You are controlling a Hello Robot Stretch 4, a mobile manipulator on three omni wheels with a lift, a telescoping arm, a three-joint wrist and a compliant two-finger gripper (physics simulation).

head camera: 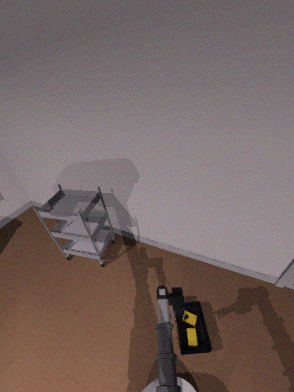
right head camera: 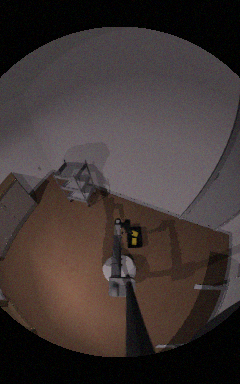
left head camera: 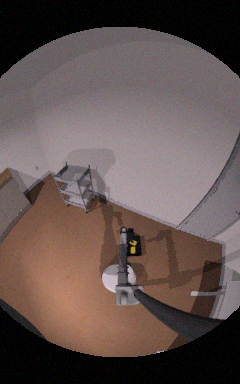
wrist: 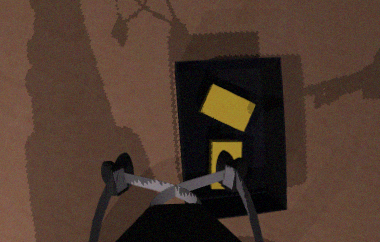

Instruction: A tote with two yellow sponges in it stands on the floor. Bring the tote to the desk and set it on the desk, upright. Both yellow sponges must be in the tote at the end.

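Places are measured from the robot's base along level axes (x ahead, y left, z up), in metres.
Pixels of known places: gripper, fingertip midpoint: [head camera: 177, 318] [right head camera: 126, 233] [left head camera: 127, 241] [wrist: 174, 165].
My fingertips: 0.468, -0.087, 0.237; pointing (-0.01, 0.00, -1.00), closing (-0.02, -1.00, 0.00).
Observation:
For each thing: its top centre in the pictures, then the offset to it from my fingertips, as dx, dy, dz. "spot": a spot on its surface instead.
- black tote, middle of its top: [wrist: 235, 140] [head camera: 191, 324] [right head camera: 134, 235] [left head camera: 133, 244] +0.002, -0.111, -0.164
- grey three-shelf cart, surface spot: [head camera: 84, 255] [left head camera: 76, 204] spot: +0.591, +0.844, -0.105
The black tote [head camera: 204, 330] [left head camera: 138, 251] [right head camera: 141, 241] [wrist: 274, 155] stands upright on the floor, right of the arm. One yellow sponge [head camera: 190, 318] [right head camera: 134, 233] [wrist: 228, 107] lies turned at an angle inside it. The other yellow sponge [head camera: 192, 337] [right head camera: 134, 241] [wrist: 231, 146] lies nearer the robot base, also inside. My gripper [wrist: 174, 165] is open, its fingers apart with nothing between them. In the wrist view its right fingertip overlaps the nearer sponge and its left fingertip is over floor left of the tote. The exact height above the tote is unclear.
A grey three-shelf cart [head camera: 84, 255] [left head camera: 75, 204] stands by the wall, left of the arm. A grey cabinet-like piece with a brown top [left head camera: 12, 205] [right head camera: 15, 210] stands at the far left; whether it is the desk is unclear. A grey door [left head camera: 220, 180] is at the right.

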